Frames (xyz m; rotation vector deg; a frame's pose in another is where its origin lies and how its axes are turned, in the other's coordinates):
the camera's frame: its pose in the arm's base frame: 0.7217 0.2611 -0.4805 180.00 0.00 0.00
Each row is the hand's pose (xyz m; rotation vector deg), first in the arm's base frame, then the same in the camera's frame.
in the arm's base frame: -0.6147 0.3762 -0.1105 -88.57 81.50 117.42
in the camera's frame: -1.3364 -0.1151 -0.3700 14.16 -95.25 66.11
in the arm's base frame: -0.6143 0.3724 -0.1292 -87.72 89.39 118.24
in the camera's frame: -1.3360 -0.1113 -0.3513 9.35 -94.57 71.50
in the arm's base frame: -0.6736 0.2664 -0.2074 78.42 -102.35 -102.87
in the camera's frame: -1.3953 -0.0053 -0.2731 -18.38 -86.76 86.32
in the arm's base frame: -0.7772 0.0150 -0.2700 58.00 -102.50 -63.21
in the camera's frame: -1.4989 0.2461 -0.2105 -57.05 -63.05 102.24
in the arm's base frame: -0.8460 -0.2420 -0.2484 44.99 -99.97 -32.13
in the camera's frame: -1.5677 0.5031 -0.2321 -81.33 -35.38 110.09
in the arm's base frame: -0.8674 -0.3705 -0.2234 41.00 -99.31 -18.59
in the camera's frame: -1.5891 0.6316 -0.2571 -88.01 -21.05 112.45
